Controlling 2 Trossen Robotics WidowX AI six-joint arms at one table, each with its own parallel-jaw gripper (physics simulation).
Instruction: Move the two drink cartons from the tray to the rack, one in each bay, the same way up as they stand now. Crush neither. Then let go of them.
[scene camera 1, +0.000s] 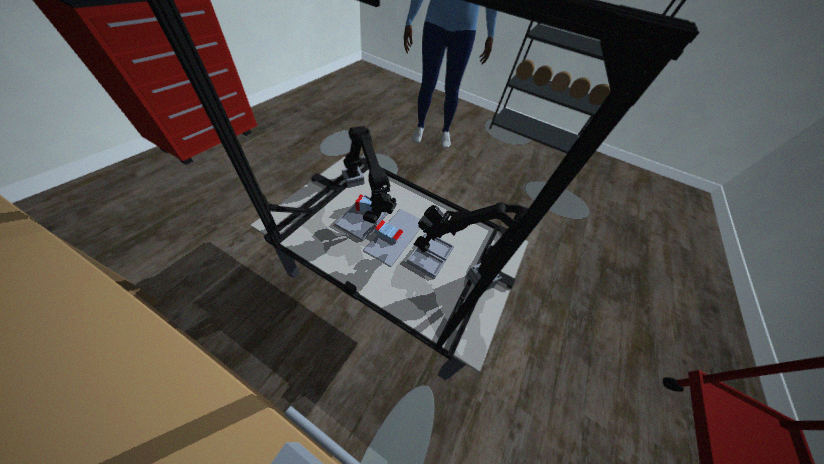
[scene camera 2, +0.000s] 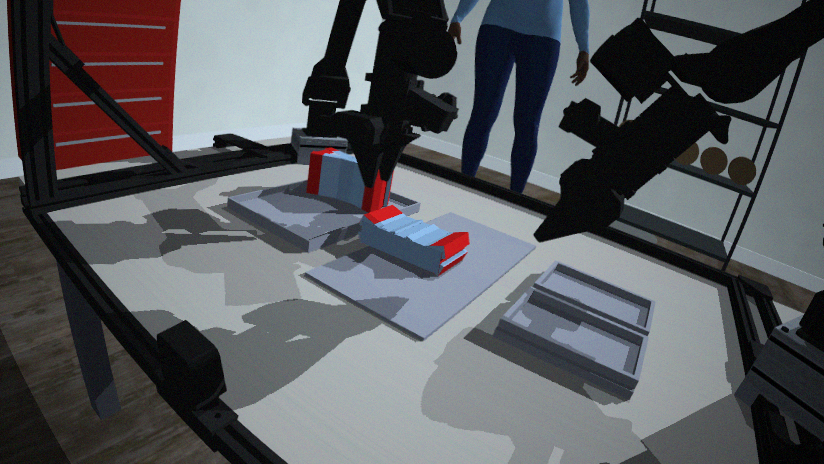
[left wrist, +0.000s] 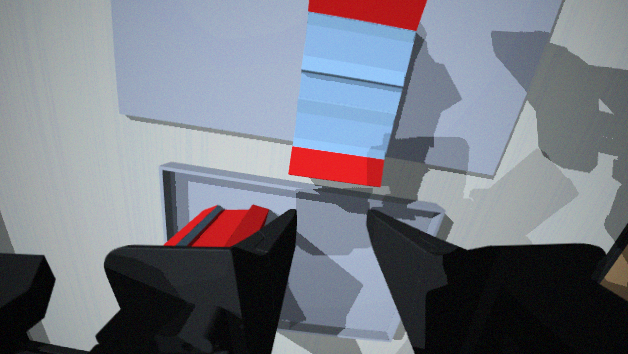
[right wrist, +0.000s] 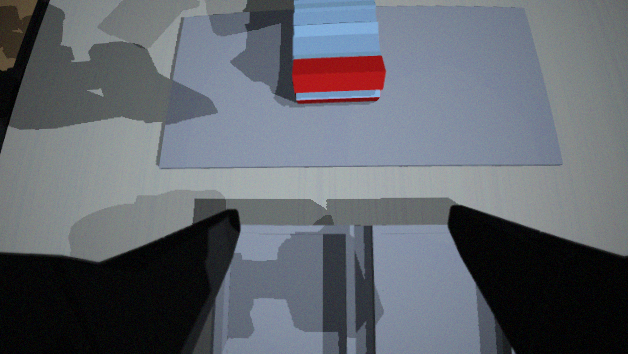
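Seen in the pictures: left gripper, between the fingertips: (scene camera 1: 377, 218) (scene camera 2: 376, 183) (left wrist: 331, 216); right gripper, between the fingertips: (scene camera 1: 418, 238) (scene camera 2: 548, 228) (right wrist: 343, 218); left arm's base, origin of its link: (scene camera 1: 352, 173) (scene camera 2: 319, 133).
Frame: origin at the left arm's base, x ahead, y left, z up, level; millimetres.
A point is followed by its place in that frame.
One red-and-blue carton (scene camera 1: 363, 202) @[x 252, y -32, z 15 mm] (scene camera 2: 337, 175) @[x 258, y -27, z -11 mm] (left wrist: 227, 227) @[x 306, y 31, z -18 mm] is in the grey tray (scene camera 1: 352, 228) @[x 345, y -128, z -49 mm] (scene camera 2: 276, 210) @[x 311, y -130, z -50 mm] (left wrist: 167, 200) @[x 271, y 88, z -44 mm], partly hidden by a finger. The other carton (scene camera 1: 389, 231) @[x 452, y 28, z -21 mm] (scene camera 2: 397, 247) @[x 461, y -1, z -37 mm] (left wrist: 350, 105) @[x 437, y 22, z -20 mm] (right wrist: 336, 42) @[x 464, y 42, z -21 mm] lies on the flat grey plate (scene camera 1: 383, 256) (scene camera 2: 490, 253) (left wrist: 200, 65) (right wrist: 450, 115), its upper face creased, one end past the plate's edge. My left gripper (scene camera 2: 378, 179) @[x 381, y -9, z 18 mm] (left wrist: 331, 216) @[x 381, y -9, z 18 mm] is part open and empty over the tray, between the cartons. My right gripper (scene camera 2: 540, 235) @[x 584, y 117, z 44 mm] (right wrist: 343, 218) @[x 584, y 117, z 44 mm] is wide open and empty above the two-bay rack (scene camera 2: 567, 356) @[x 696, y 86, z -44 mm] (right wrist: 351, 300) @[x 621, y 151, z -36 mm]; both bays are empty.
A black frame (scene camera 1: 311, 262) (scene camera 2: 109, 299) runs around the table (scene camera 1: 322, 247) @[x 398, y -295, z -55 mm] (scene camera 2: 357, 403) @[x 690, y -127, z -56 mm], with posts rising at its corners. A person (scene camera 1: 446, 69) (scene camera 2: 513, 86) stands behind the table. A red drawer cabinet (scene camera 1: 190, 74) (scene camera 2: 109, 80) stands at the back left.
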